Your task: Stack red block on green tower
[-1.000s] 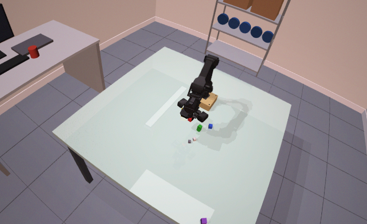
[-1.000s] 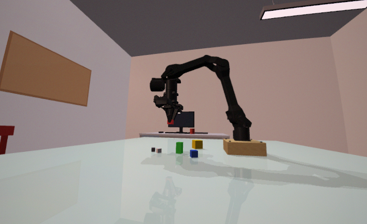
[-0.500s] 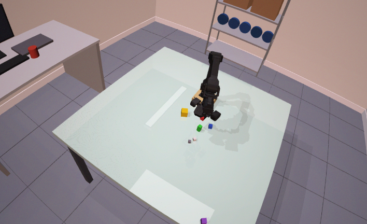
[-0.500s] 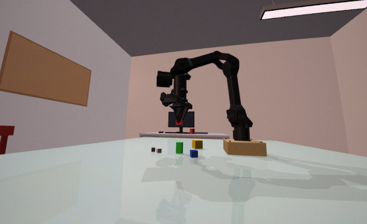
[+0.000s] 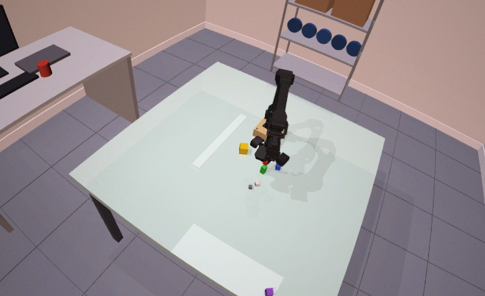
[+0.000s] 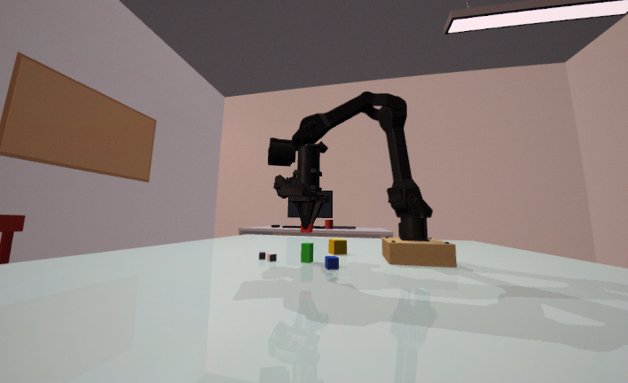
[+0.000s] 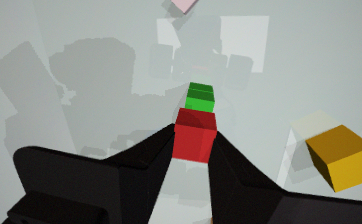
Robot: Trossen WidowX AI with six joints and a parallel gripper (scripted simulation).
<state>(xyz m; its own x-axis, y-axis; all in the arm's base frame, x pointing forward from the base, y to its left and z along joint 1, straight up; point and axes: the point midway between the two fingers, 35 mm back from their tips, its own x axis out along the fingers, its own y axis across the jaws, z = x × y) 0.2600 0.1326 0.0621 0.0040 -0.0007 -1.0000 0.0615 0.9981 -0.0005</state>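
Right now my gripper tip is 7 cm past the blue block, 4 cm to the right of it and 7 cm above it. Also, from my gripper tip: red block right at my gripper tip; yellow block 5 cm behind, 16 cm to the right, 6 cm below; purple cube 48 cm ahead, 34 cm to the left, 7 cm below.
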